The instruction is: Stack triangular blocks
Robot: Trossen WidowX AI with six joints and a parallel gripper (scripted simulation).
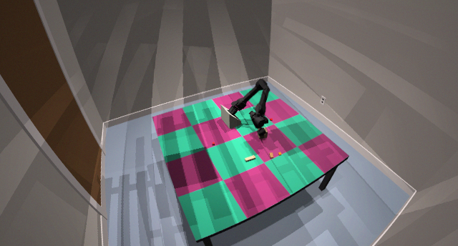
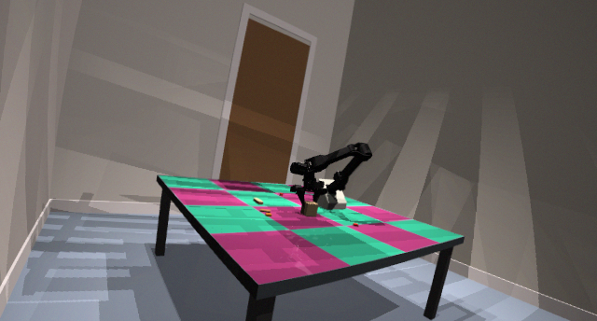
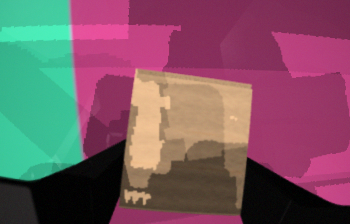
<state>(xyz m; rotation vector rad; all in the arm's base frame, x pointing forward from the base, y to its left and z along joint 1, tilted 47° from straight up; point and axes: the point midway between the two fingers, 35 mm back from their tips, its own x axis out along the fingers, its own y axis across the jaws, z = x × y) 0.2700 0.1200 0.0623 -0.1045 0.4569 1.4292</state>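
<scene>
The triangular block lies 1 cm to the right of my gripper tip and 1 cm above it. Round my gripper tip: flat wooden bar: 17 cm ahead, 21 cm to the right, 3 cm below; then tiny red piece: 9 cm behind, 38 cm to the right, 3 cm below.
</scene>
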